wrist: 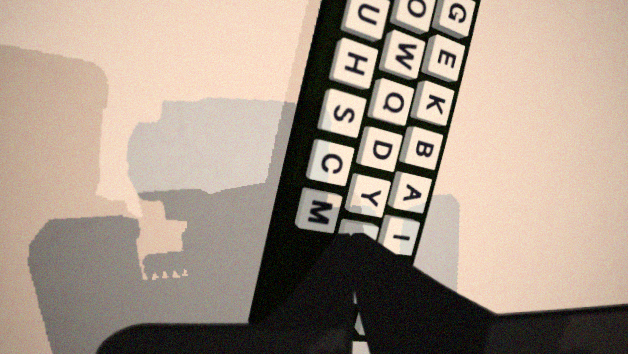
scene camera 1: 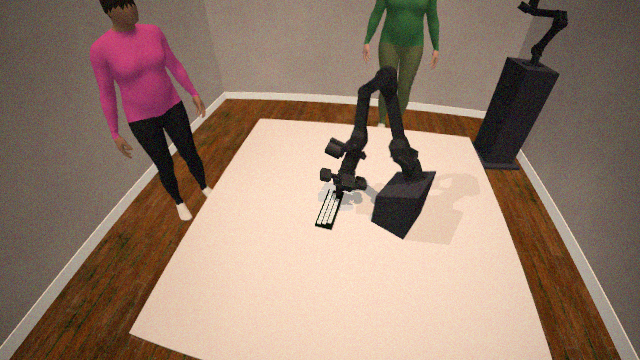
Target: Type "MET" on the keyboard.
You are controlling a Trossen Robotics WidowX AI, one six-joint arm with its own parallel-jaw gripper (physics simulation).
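Frame: origin at the arm's base, x ahead, y left, z up, level; metres.
Seen in the pictures: gripper, fingertip midpoint: (wrist: 350, 246) (scene camera 1: 336, 195); arm's base, origin of the base link: (scene camera 1: 415, 178).
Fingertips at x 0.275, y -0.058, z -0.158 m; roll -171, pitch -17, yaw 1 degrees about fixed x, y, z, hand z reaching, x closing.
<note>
Pixels of each thing's top centre, then the offset from my fingertips to it. Level surfaces: height alone.
- keyboard, middle of its top: (wrist: 391, 114) (scene camera 1: 330, 206) 0.026 m ahead, 0.042 m left, 0.022 m down
- M key, middle of its top: (wrist: 320, 212) 0.003 m back, 0.006 m left, 0.022 m down
- E key, middle of its top: (wrist: 447, 58) 0.051 m ahead, 0.065 m left, 0.022 m down
- pale mat, its level: 0.039 m down
The keyboard (scene camera 1: 327, 212) (wrist: 280, 260) is a narrow black board with three rows of white lettered keys, lying flat on the pale mat. In the wrist view, the M key (wrist: 318, 211) is at the lower left of the rows and the E key (wrist: 444, 58) is at the upper right. The T key does not show in the wrist view; the fingers cover the board's lower part. My gripper (scene camera 1: 339, 195) (wrist: 350, 246) is shut and empty, pointing down over the board's far end. Its tips overlap a key beside M, below Y, whose letter is hidden. Contact cannot be told.
The pale mat (scene camera 1: 340, 300) lies on a wooden floor (scene camera 1: 100, 255). My arm's dark base block (scene camera 1: 400, 205) stands right of the keyboard. A person in pink (scene camera 1: 142, 70) stands at the left, and one in green (scene camera 1: 407, 25) behind. Another arm stands on a dark pedestal (scene camera 1: 517, 110) at the right.
</note>
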